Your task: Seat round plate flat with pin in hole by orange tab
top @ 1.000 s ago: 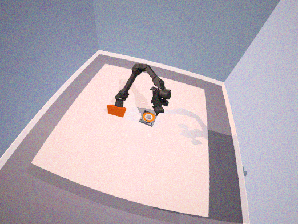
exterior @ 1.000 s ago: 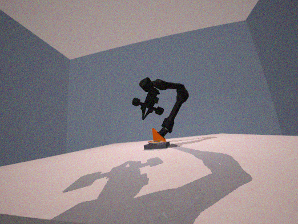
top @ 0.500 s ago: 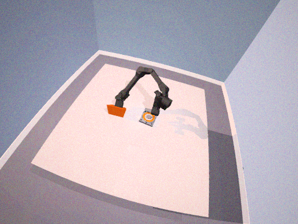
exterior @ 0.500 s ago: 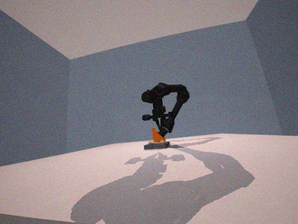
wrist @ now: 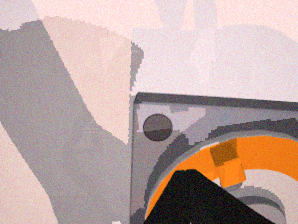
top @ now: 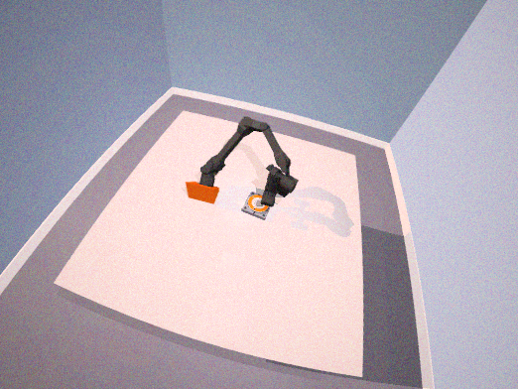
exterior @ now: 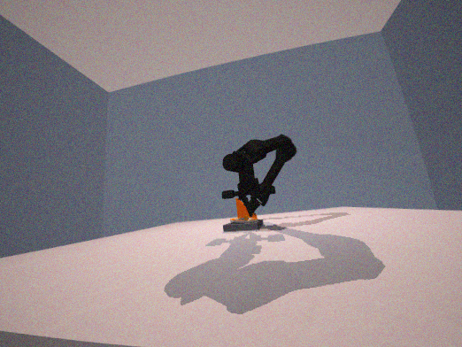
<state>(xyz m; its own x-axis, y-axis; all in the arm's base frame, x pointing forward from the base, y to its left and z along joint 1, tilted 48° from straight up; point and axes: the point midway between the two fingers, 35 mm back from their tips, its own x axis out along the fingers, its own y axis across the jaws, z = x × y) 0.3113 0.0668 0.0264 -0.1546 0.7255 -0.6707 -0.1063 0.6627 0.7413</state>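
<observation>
The round orange plate is 30 mm to the right of my gripper tip, 20 mm behind it and 10 mm below it. Also, from my gripper tip: grey square base 40 mm to the right, 40 mm behind, 20 mm below.
</observation>
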